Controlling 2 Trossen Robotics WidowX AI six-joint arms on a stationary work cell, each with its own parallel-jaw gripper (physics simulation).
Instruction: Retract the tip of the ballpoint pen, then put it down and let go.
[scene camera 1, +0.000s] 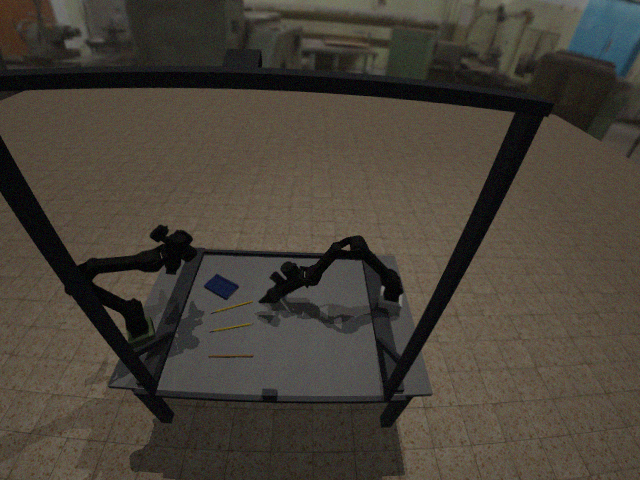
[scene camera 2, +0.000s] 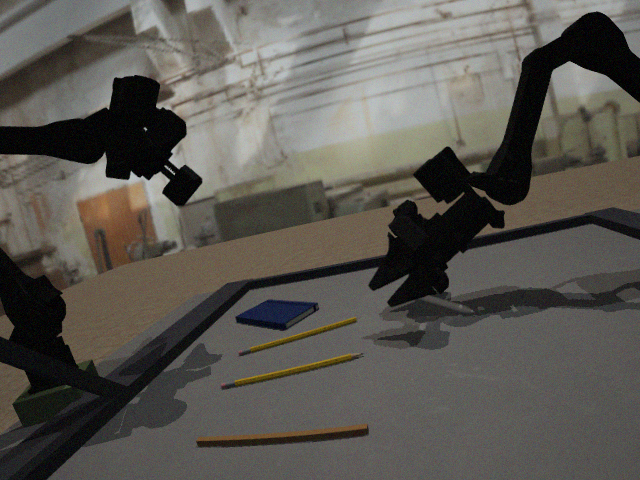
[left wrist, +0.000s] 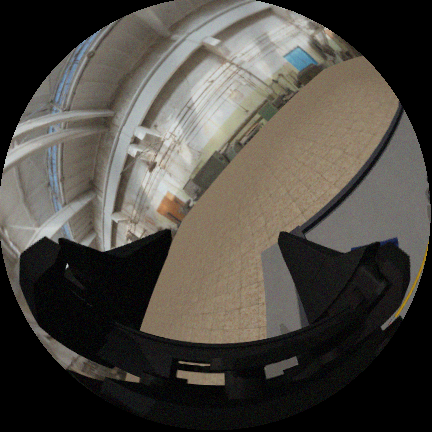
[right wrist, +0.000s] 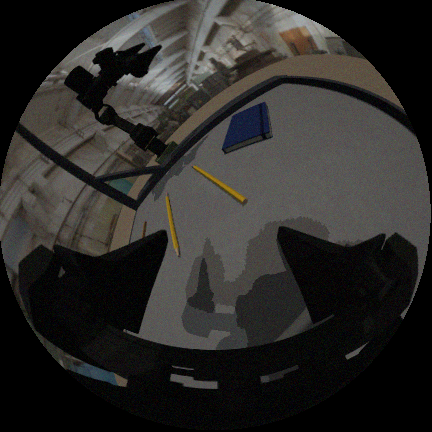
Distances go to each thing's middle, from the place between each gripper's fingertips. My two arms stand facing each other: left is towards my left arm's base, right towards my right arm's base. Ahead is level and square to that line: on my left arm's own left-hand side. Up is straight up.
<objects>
The blue notebook (scene camera 2: 278, 314) is 130 mm ahead of my right hand, 180 mm to the left of it and 30 mm below it. From my right hand the other things lie so: green object (scene camera 2: 40, 407): 90 mm behind, 510 mm to the left, 20 mm below.
Now: the blue notebook 320 mm below my left hand, 140 mm to the right of it and 40 mm behind it. Round my left hand: green object: 300 mm below, 260 mm behind, 180 mm to the left.
</objects>
